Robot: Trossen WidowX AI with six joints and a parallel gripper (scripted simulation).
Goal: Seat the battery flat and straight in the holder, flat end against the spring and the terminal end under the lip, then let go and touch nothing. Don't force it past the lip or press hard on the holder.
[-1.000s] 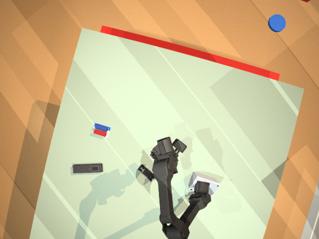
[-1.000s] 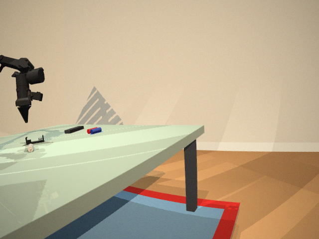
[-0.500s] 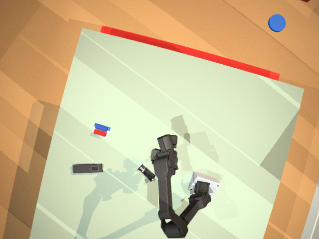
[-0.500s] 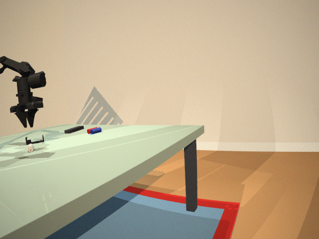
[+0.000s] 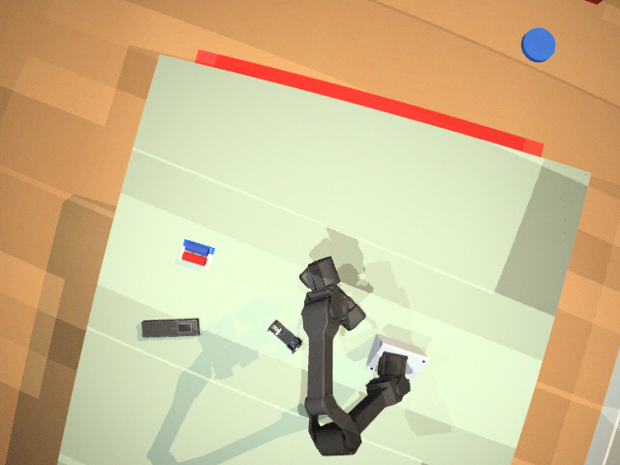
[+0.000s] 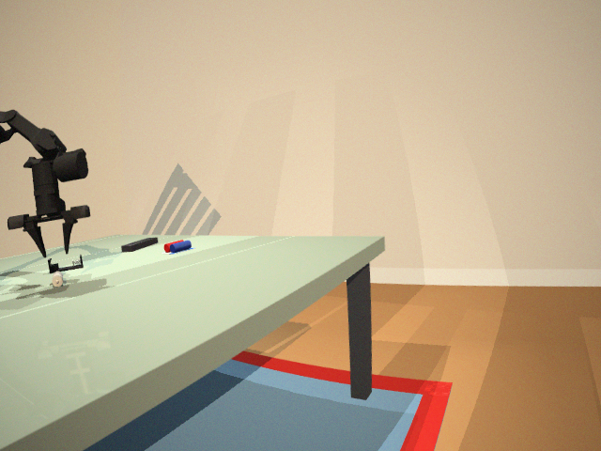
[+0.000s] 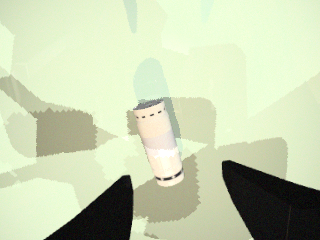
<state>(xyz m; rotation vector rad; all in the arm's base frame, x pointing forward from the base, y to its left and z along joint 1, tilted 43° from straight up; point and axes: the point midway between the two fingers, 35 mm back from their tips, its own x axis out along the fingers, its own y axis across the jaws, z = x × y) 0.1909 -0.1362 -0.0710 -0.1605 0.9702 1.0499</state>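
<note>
Right now my gripper tip is 50 mm above the white battery and 10 mm past it. Also, from my gripper tip: flat black bar: 420 mm ahead, 190 mm to the left, 50 mm below.
</note>
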